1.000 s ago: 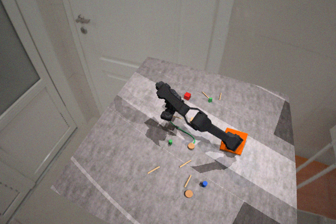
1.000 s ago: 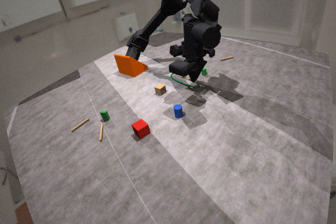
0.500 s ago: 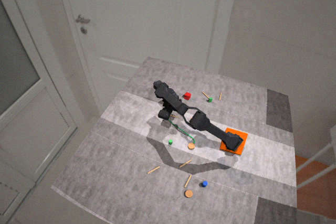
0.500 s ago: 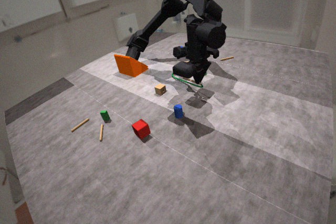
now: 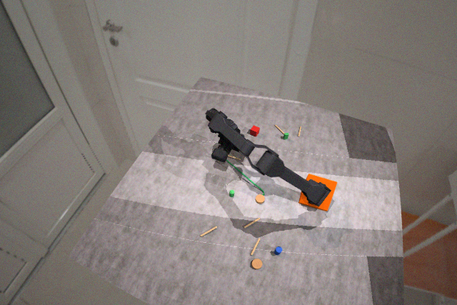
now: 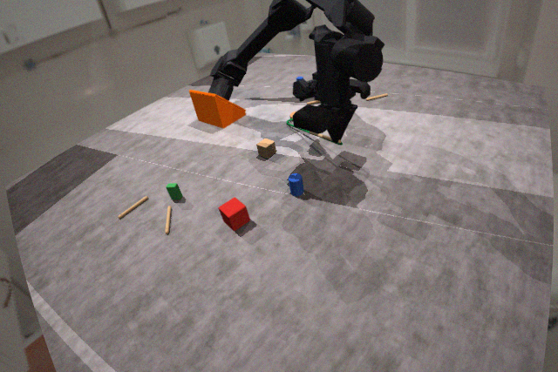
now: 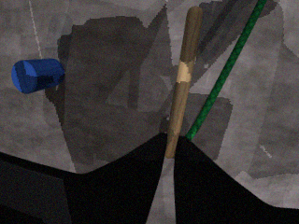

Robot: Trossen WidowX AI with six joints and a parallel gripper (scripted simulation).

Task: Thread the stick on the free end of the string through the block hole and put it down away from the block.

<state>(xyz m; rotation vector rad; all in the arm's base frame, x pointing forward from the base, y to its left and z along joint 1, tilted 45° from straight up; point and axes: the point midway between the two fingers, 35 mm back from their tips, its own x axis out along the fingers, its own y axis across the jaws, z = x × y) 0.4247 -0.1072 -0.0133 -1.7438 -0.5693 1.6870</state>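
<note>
My gripper tip is now 17 cm past the wooden block, 2 cm to the left of it and 4 cm above it. The rest, counted from my gripper tip: red cube 9 cm behind, 23 cm to the right, 4 cm below; green cylinder 7 cm behind, 16 cm to the left, 4 cm below; thin wooden stick 1 cm behind.
</note>
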